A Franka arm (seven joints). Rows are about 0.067 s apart.
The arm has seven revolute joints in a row. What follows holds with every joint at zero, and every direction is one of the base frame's. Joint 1 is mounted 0.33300 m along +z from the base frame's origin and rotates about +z. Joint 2 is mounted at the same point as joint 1 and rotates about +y. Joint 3 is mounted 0.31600 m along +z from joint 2 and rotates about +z. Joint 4 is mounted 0.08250 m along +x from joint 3 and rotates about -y. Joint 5 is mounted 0.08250 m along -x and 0.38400 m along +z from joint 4 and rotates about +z. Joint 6 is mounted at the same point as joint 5 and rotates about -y. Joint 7 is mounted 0.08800 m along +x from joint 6 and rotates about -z. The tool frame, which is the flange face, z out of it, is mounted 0.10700 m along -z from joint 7; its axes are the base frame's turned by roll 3.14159, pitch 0.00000 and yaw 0.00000 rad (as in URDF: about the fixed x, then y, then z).
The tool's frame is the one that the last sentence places.
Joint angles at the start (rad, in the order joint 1, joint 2, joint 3, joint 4, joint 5, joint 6, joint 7):
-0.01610, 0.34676, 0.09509, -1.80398, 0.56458, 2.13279, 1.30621
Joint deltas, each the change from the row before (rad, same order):
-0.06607, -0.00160, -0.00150, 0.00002, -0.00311, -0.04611, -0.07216
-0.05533, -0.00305, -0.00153, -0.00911, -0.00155, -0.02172, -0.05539
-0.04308, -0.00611, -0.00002, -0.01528, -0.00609, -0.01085, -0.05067
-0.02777, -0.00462, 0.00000, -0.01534, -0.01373, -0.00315, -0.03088
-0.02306, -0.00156, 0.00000, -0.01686, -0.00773, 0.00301, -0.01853
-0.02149, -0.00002, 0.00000, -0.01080, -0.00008, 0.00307, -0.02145
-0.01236, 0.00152, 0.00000, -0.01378, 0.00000, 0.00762, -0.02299
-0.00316, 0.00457, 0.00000, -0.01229, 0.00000, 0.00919, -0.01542
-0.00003, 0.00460, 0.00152, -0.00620, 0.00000, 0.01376, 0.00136
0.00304, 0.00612, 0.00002, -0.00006, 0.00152, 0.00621, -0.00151
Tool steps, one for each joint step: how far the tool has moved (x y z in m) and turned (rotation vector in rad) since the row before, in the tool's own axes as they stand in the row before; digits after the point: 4 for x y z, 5 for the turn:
0.0359, 0.0022, -0.0176, -0.01063, -0.00834, -0.01562
0.0314, 0.0052, -0.0138, 0.00165, -0.00422, -0.00398
0.0242, 0.0071, -0.0097, 0.00092, 0.00159, -0.01192
0.0166, 0.0067, -0.0046, -0.00417, 0.00932, -0.00818
0.0150, 0.0066, -0.0012, -0.00281, 0.00559, 0.00498
0.0132, 0.0049, -0.0022, 0.00357, 0.00011, 0.00220
0.0093, 0.0046, 0.0021, -0.00068, 0.00074, -0.00527
0.0051, 0.0032, 0.0057, -0.00501, 0.00048, -0.00505
0.0021, 0.0005, 0.0041, 0.00205, 0.00370, 0.00493
0.0004, -0.0007, 0.0036, -0.00059, 0.00004, -0.00060

